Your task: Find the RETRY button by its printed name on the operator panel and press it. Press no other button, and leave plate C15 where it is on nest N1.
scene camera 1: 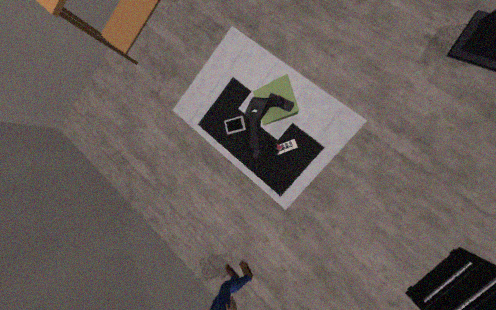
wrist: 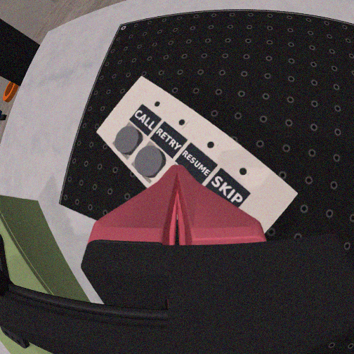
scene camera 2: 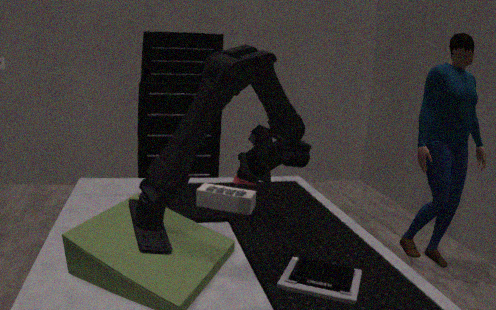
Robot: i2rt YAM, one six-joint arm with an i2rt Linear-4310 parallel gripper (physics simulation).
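Places are measured from the arm's base along level axes (x ahead, y left, z up), in centimetres.
Where they show: gripper, fingertip midpoint: (scene camera 1: 281,147) (scene camera 2: 234,181); arm's base, link origin: (scene camera 1: 280,102) (scene camera 2: 147,226).
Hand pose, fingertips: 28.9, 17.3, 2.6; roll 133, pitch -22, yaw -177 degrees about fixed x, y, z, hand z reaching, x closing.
Observation:
Things, the pixels of their top centre, and the offset from my fingertips, as dx, dy, dz. Level surfaces: height alone.
- operator panel, top centre: (scene camera 2: 226,189) (scene camera 1: 285,147) -1.4, +2.1, -2.9
- dark plate, top centre: (scene camera 2: 323,271) (scene camera 1: 234,124) +1.9, -42.3, -5.9
- pale table, surface height: dz -9.8
- black perforated mat, surface height: dz -8.5
The operator panel (scene camera 1: 288,146) (scene camera 2: 225,200) (wrist: 260,175) is a pale box with four printed names. In the wrist view the RETRY label (wrist: 168,139) is second from the CALL end, and its round grey button (wrist: 150,161) lies beside it. The CALL button (wrist: 128,139) shows too; the RESUME and SKIP buttons are hidden behind the red fingers. My gripper (wrist: 176,174) is shut and empty, its tips over the panel close to the RETRY button and the RESUME label. Whether it touches is unclear. The dark plate (scene camera 2: 322,274) lies on the pale-framed nest (scene camera 2: 317,293) (scene camera 1: 226,126).
A green wedge block (scene camera 1: 280,85) (scene camera 2: 115,250) (wrist: 50,260) carries the arm's base on the pale table (scene camera 1: 320,112). A black perforated mat (scene camera 1: 280,180) (wrist: 280,75) lies under the panel and nest. A person (scene camera 2: 447,110) stands beyond the table, near a black rack (scene camera 2: 182,35).

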